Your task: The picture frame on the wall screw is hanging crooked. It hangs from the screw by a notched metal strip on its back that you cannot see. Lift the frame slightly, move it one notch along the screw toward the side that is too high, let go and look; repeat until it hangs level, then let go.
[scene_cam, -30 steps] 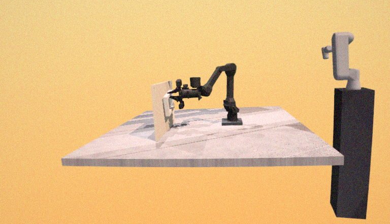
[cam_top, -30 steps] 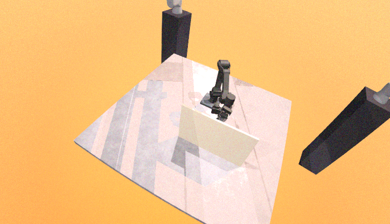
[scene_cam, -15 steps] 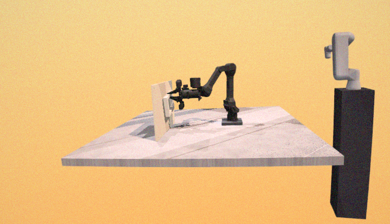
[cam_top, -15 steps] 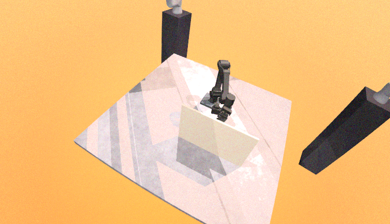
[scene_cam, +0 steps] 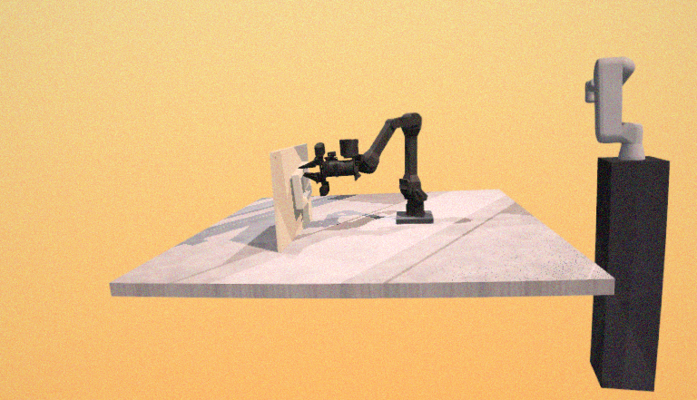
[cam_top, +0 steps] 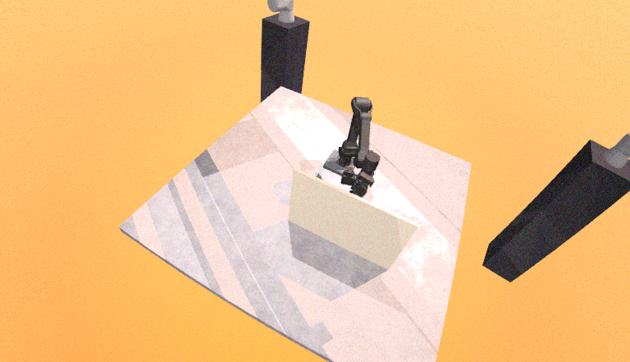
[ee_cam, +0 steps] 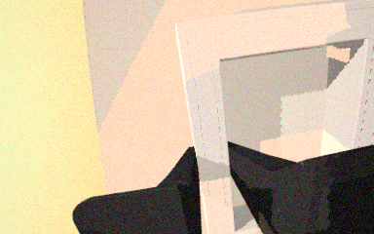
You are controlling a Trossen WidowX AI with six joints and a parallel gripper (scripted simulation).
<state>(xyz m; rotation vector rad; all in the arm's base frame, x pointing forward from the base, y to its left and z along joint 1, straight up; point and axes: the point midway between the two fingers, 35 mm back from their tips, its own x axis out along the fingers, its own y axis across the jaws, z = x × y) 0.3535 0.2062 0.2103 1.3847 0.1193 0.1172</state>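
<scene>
Right now the pale picture frame is 1 cm to the right of my gripper tip and 5 cm below it. From my gripper tip the other things lie so: cream wall panel: 1 cm ahead, 1 cm to the left, 7 cm below.
</scene>
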